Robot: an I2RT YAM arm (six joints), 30 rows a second.
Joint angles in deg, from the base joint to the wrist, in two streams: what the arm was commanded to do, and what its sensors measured. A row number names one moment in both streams.
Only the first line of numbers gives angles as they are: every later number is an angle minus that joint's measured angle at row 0.
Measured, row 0:
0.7 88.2 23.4 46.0 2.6 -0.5
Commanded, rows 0 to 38:
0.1 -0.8 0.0 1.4 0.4 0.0
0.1 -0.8 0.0 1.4 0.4 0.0
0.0 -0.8 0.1 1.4 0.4 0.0
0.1 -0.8 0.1 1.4 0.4 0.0
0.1 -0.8 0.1 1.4 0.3 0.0
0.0 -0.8 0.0 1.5 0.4 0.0
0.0 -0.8 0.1 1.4 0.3 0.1
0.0 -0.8 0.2 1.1 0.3 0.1
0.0 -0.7 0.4 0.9 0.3 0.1
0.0 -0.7 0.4 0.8 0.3 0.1
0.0 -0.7 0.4 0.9 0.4 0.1
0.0 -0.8 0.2 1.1 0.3 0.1
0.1 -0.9 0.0 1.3 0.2 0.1
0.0 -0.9 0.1 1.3 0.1 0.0
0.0 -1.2 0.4 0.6 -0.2 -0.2
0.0 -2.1 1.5 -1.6 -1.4 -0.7
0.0 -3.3 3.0 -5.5 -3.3 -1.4
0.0 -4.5 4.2 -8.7 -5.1 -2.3
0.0 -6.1 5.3 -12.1 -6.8 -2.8
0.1 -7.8 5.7 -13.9 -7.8 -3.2
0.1 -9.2 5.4 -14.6 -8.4 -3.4
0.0 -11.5 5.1 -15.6 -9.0 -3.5
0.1 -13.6 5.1 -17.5 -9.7 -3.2
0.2 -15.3 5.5 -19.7 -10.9 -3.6
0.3 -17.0 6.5 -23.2 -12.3 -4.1
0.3 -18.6 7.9 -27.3 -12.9 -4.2
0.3 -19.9 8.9 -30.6 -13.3 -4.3
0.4 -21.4 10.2 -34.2 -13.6 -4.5
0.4 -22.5 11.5 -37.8 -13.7 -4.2
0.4 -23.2 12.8 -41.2 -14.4 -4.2
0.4 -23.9 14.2 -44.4 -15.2 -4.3
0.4 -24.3 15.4 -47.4 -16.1 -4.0
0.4 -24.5 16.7 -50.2 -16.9 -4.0
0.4 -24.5 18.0 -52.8 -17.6 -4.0
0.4 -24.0 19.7 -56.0 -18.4 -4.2
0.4 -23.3 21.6 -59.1 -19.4 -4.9
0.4 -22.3 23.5 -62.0 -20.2 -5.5
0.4 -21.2 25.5 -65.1 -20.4 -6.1
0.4 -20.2 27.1 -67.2 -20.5 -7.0
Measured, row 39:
0.1 -22.0 21.9 -55.8 -17.7 -4.8
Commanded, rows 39 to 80:
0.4 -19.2 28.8 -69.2 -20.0 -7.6
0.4 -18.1 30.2 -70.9 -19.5 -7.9
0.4 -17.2 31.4 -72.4 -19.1 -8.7
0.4 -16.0 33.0 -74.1 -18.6 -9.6
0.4 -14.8 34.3 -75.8 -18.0 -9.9
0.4 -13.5 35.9 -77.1 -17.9 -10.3
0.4 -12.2 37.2 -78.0 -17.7 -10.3
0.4 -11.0 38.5 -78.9 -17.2 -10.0
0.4 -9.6 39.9 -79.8 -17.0 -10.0
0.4 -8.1 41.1 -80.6 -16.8 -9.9
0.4 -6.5 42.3 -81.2 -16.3 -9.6
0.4 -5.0 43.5 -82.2 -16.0 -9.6
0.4 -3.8 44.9 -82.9 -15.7 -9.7
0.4 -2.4 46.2 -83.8 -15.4 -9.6
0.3 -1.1 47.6 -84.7 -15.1 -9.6
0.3 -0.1 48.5 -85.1 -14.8 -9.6
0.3 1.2 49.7 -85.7 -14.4 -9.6
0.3 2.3 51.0 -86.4 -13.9 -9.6
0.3 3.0 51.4 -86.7 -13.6 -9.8
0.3 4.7 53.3 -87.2 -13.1 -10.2
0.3 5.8 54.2 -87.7 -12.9 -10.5
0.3 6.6 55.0 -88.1 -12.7 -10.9
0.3 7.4 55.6 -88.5 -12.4 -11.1
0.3 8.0 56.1 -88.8 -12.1 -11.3
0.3 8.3 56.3 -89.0 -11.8 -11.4
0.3 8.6 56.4 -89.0 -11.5 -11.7
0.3 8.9 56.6 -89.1 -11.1 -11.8
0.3 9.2 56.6 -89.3 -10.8 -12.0
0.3 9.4 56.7 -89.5 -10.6 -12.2
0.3 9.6 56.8 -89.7 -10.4 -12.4
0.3 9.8 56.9 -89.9 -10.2 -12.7
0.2 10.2 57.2 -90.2 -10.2 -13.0
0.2 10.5 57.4 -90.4 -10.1 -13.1
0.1 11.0 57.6 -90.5 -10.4 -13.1
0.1 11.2 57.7 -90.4 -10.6 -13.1
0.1 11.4 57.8 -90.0 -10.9 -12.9
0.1 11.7 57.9 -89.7 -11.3 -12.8
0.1 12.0 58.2 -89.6 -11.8 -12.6
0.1 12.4 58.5 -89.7 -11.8 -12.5
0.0 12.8 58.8 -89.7 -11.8 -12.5
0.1 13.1 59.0 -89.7 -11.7 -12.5
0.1 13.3 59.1 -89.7 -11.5 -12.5
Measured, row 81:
0.1 12.4 56.4 -89.1 -11.3 -12.2
